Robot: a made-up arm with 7 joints.
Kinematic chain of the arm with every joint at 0, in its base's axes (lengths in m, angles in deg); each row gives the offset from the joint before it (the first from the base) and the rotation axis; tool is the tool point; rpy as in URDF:
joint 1: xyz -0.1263 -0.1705 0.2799 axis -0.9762 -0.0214 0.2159
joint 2: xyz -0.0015 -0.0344 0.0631 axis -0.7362 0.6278 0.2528
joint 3: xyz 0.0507 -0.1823 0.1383 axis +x
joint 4: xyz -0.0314 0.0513 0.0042 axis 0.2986 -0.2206 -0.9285
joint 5: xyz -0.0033 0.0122 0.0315 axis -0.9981 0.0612 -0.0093
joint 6: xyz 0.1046 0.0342 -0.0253 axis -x
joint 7: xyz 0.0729 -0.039 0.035 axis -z
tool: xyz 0.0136 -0.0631 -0.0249 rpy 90 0 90
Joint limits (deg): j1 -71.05..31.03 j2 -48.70..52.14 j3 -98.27..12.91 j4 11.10..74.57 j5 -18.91..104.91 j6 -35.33..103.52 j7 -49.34..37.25
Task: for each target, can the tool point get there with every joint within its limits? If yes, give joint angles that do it. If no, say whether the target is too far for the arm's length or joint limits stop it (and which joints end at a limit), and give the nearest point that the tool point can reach.
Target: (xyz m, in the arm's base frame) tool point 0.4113 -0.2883 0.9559
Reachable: no: too far | nearest point 0.1611 -0.2395 0.6780 | short by 0.377 m
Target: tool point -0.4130 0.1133 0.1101
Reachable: no: joint limits stop it (at a limit: joint 1, joint 2, joint 3, joint 4, joint 6) | nearest point -0.2753 -0.2100 -0.0261 | short by 0.377 m
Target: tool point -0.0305 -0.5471 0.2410
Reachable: yes | joints -53.71 -10.22 -60.67 16.02 15.72 4.72 -8.57
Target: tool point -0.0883 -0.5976 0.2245
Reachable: yes | joints -46.82 -24.23 -20.02 49.93 56.82 73.56 -10.52
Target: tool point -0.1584 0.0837 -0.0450
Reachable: no: joint limits stop it (at a limit: joint 1, joint 2, joint 3, joint 4, joint 6) | nearest point -0.2238 -0.2014 -0.0484 | short by 0.293 m
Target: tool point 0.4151 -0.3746 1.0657
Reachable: no: too far | nearest point 0.1325 -0.2771 0.6933 | short by 0.478 m
